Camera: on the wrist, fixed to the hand. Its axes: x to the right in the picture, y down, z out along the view.
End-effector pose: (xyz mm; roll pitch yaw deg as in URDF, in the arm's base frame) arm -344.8 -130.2 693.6 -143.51 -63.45 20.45
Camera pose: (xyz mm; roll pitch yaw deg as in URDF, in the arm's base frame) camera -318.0 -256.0 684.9 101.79 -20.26 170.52
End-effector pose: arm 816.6 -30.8 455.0 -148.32 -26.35 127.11
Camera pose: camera 931.9 25.1 468.9 133.96 -46.77 -104.98
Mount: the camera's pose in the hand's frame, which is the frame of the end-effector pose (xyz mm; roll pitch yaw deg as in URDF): -16.2 94.6 -86.1 -2.58 25.52 -93.41
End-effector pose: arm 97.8 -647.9 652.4 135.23 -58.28 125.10
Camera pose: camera 170.5 -740.0 705.8 119.47 12.62 -159.82
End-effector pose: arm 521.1 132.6 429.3 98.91 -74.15 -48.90
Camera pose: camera 503.7 259.6 442.9 98.15 16.05 -12.88
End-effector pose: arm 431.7 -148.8 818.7 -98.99 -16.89 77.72
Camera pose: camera 530.9 -162.5 737.5 50.09 -64.19 -61.44
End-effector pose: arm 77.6 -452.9 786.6 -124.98 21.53 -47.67
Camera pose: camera -31.8 -518.1 766.4 -116.75 -69.40 -19.99
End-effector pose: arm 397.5 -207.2 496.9 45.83 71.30 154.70
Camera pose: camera 340.9 -321.7 514.8 -85.04 14.63 -6.07
